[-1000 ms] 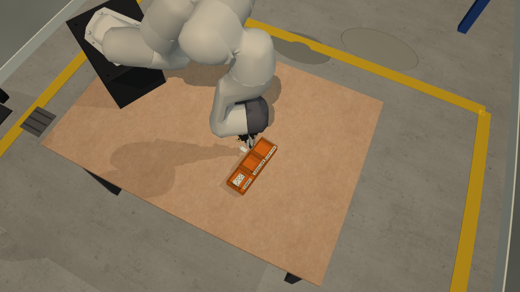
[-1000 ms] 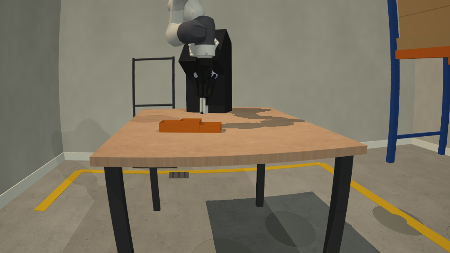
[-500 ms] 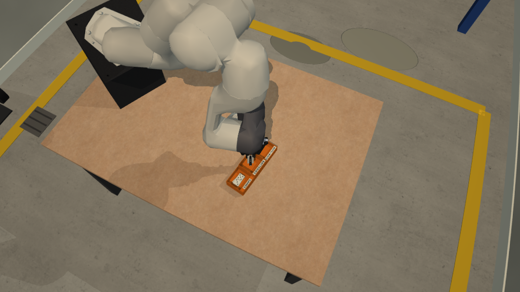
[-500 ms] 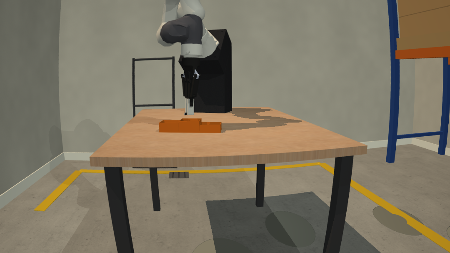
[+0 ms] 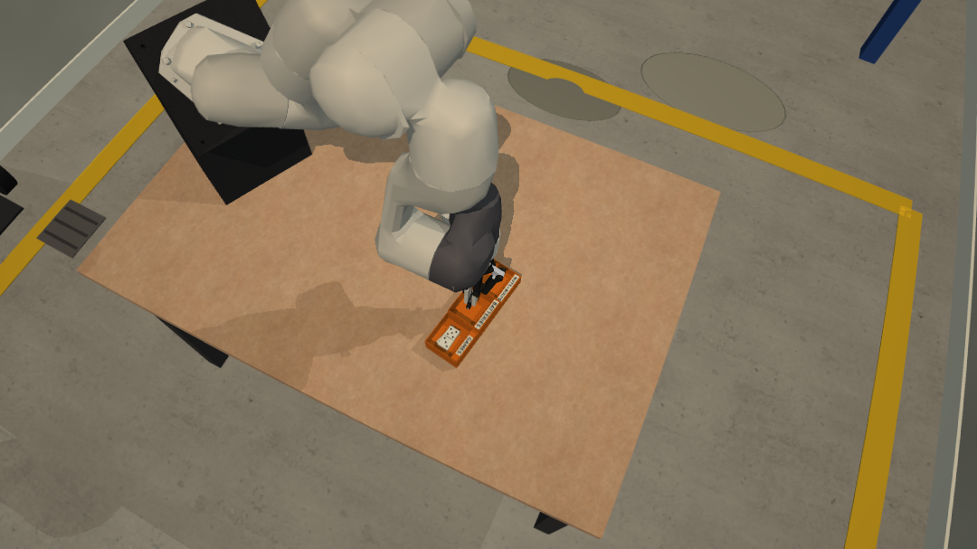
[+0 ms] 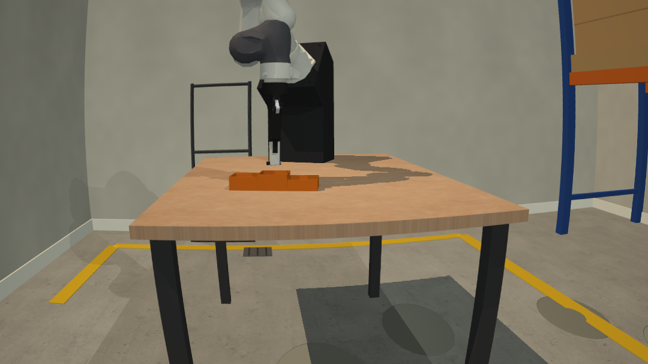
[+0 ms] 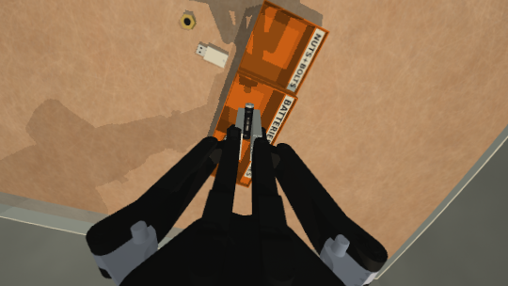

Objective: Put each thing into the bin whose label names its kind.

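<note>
The black battery lies 3 cm below my hand. From my hand the other things lie so: white USB stick 10 cm below, 7 cm to the left, 5 cm behind; brass nut 11 cm to the left, 10 cm below, 7 cm behind.
</note>
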